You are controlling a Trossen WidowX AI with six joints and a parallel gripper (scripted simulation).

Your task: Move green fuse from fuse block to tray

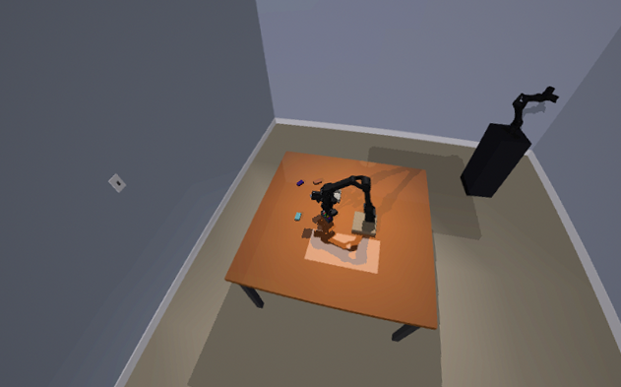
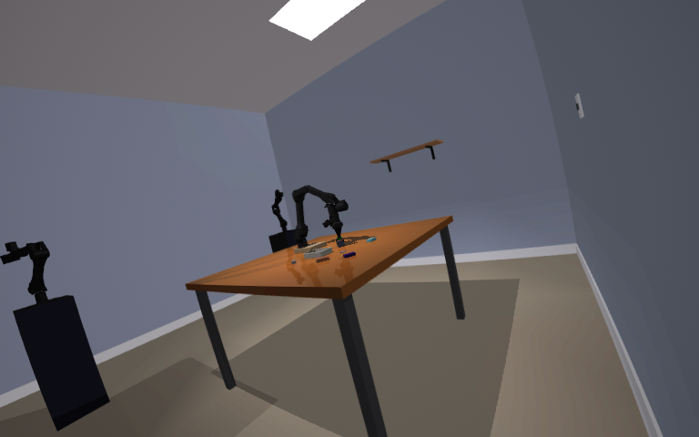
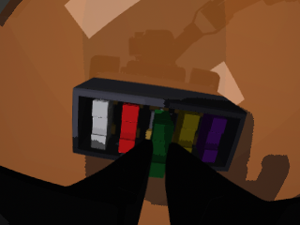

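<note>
Right now the grey tray is 20 mm behind my gripper tip, 210 mm to the right of it and 50 mm below it. Also, from my gripper tip: blue piece: 260 mm ahead, 320 mm to the right, 50 mm below; cyan piece: 210 mm ahead, 20 mm to the left, 50 mm below.
</note>
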